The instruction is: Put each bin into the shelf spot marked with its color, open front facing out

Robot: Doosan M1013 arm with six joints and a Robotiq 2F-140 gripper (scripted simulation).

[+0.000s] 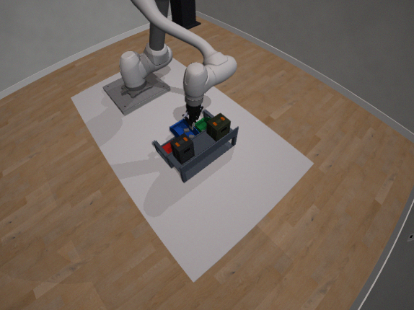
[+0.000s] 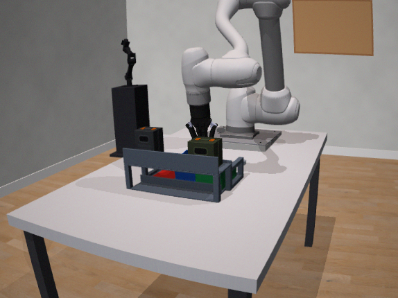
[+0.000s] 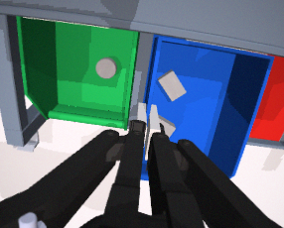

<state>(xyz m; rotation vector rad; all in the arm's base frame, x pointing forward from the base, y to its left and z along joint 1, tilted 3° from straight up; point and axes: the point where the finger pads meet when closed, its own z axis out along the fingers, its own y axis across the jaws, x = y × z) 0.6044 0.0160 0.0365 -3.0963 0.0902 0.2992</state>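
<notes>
The blue bin lies 1 cm behind my hand, 5 cm to the right of it and 4 cm below it. Also, from my hand: green bin: 5 cm ahead, 7 cm to the left, 5 cm below; red mark: 4 cm ahead, 16 cm to the right, 9 cm below; blue mark: 4 cm ahead, 5 cm to the right, 9 cm below.
</notes>
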